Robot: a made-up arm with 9 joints. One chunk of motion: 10 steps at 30 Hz.
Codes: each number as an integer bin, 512 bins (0 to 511) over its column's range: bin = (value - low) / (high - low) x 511, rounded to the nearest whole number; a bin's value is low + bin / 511 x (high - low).
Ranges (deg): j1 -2.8..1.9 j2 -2.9..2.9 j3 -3.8..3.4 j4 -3.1..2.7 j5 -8..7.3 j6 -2.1..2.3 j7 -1.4..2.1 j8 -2..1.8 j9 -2.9..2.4
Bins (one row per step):
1: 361 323 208 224 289 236 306 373 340
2: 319 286 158 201 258 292 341 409 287
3: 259 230 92 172 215 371 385 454 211
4: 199 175 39 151 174 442 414 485 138
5: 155 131 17 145 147 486 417 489 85
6: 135 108 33 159 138 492 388 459 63
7: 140 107 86 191 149 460 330 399 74
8: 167 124 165 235 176 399 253 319 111
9: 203 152 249 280 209 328 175 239 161
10: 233 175 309 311 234 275 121 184 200
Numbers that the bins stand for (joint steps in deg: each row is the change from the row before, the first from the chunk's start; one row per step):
1: 0.520 0.766 -0.869 -0.558 0.653 -0.068 0.696 0.774 0.626
2: 0.134 0.346 -1.574 -0.819 -0.275 0.414 0.936 1.041 0.077
3: -0.418 -0.289 -2.504 -1.148 -1.563 1.095 1.237 1.376 -0.712
4: -0.970 -0.914 -3.250 -1.386 -2.790 1.706 1.436 1.607 -1.469
5: -1.374 -1.413 -3.560 -1.454 -3.599 2.085 1.456 1.636 -2.018
6: -1.558 -1.674 -3.335 -1.295 -3.868 2.136 1.258 1.413 -2.247
7: -1.512 -1.686 -2.588 -0.932 -3.539 1.861 0.860 0.967 -2.132
8: -1.264 -1.493 -1.475 -0.433 -2.730 1.336 0.333 0.372 -1.749
9: -0.933 -1.175 -0.292 0.078 -1.742 0.724 -0.201 -0.223 -1.230
10: -0.657 -0.914 0.554 0.430 -0.994 0.268 -0.571 -0.632 -0.826

